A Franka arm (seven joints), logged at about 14 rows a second.
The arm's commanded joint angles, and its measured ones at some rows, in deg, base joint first. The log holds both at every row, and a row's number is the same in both.
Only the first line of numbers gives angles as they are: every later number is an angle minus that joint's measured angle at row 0.
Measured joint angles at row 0:
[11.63 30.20 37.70 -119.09 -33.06 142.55 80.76]
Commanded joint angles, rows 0 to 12:
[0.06 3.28 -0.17 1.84 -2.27 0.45 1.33]
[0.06 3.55 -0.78 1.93 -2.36 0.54 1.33]
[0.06 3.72 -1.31 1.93 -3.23 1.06 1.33]
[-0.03 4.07 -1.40 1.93 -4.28 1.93 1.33]
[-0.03 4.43 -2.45 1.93 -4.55 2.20 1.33]
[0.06 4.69 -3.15 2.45 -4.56 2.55 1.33]
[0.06 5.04 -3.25 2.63 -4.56 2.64 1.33]
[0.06 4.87 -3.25 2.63 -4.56 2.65 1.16]
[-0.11 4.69 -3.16 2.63 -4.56 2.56 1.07]
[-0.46 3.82 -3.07 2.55 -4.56 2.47 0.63]
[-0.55 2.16 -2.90 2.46 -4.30 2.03 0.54]
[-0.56 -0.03 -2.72 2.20 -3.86 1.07 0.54]
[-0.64 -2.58 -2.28 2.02 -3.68 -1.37 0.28]
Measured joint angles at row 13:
[-0.14 2.43 -3.44 1.75 -2.55 1.92 0.05]
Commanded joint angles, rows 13 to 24:
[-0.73 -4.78 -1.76 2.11 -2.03 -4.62 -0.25]
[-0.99 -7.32 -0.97 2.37 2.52 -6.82 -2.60]
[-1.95 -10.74 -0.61 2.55 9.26 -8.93 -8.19]
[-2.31 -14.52 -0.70 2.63 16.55 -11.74 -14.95]
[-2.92 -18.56 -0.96 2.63 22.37 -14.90 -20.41]
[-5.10 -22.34 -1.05 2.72 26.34 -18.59 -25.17]
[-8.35 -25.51 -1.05 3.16 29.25 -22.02 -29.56]
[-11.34 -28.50 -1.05 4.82 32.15 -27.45 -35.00]
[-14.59 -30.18 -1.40 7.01 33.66 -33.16 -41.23]
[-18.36 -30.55 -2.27 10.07 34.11 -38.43 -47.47]
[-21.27 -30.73 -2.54 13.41 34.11 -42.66 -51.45]
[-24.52 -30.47 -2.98 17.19 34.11 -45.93 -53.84]
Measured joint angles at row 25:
[-16.44 -30.98 -2.46 8.53 32.03 -36.27 -43.93]
